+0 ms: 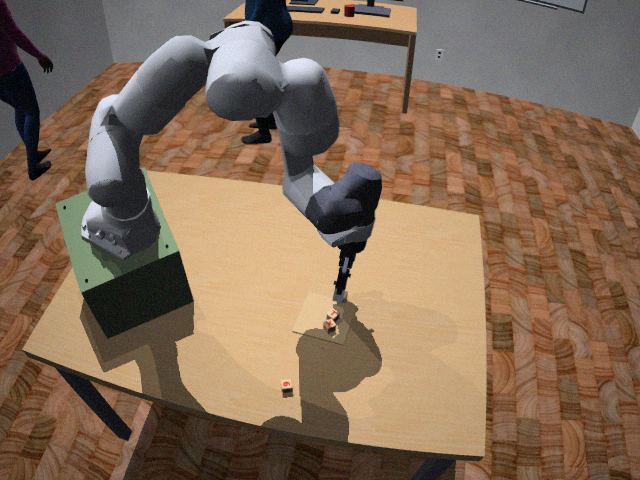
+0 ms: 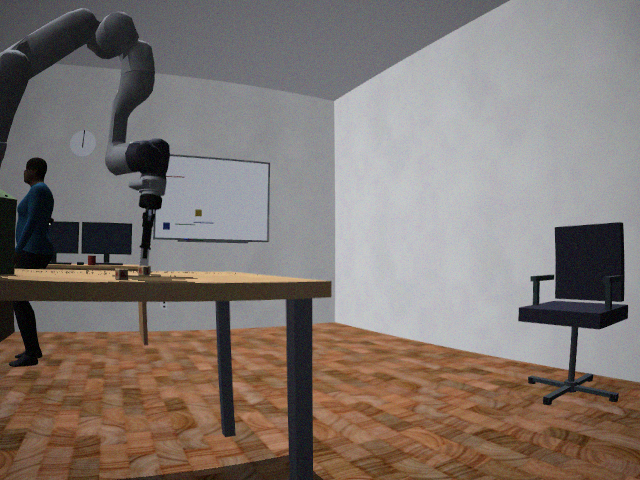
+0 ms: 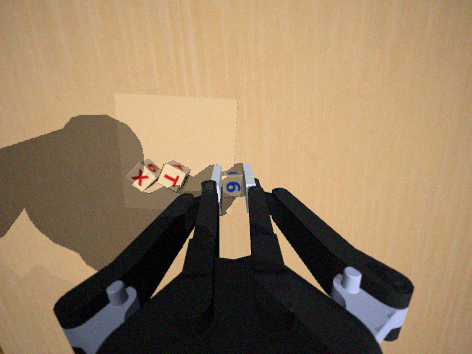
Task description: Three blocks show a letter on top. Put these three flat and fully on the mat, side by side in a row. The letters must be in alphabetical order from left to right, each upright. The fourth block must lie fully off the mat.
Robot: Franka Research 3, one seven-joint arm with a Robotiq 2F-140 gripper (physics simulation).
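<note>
The pale mat (image 1: 310,315) (image 3: 175,120) lies on the table. A block with a red X (image 1: 329,325) (image 3: 142,177) and a block with a red T (image 1: 332,314) (image 3: 172,176) stand on it, turned askew and close together. My gripper (image 1: 339,297) (image 2: 145,262) (image 3: 232,174) is shut on a block with a blue mark (image 3: 233,186) like a 6 or 9, at the mat's edge; whether the block touches the table I cannot tell. A block with a red mark (image 1: 286,384) like a 6, 9 or G lies off the mat, near the table's front edge.
The wooden table (image 1: 232,268) (image 2: 268,286) bears the arm's green base block (image 1: 134,304) at the left. The arm's shadow falls over part of the mat. A person in blue (image 2: 35,217) stands behind the table. A second desk (image 1: 361,25) stands by the wall.
</note>
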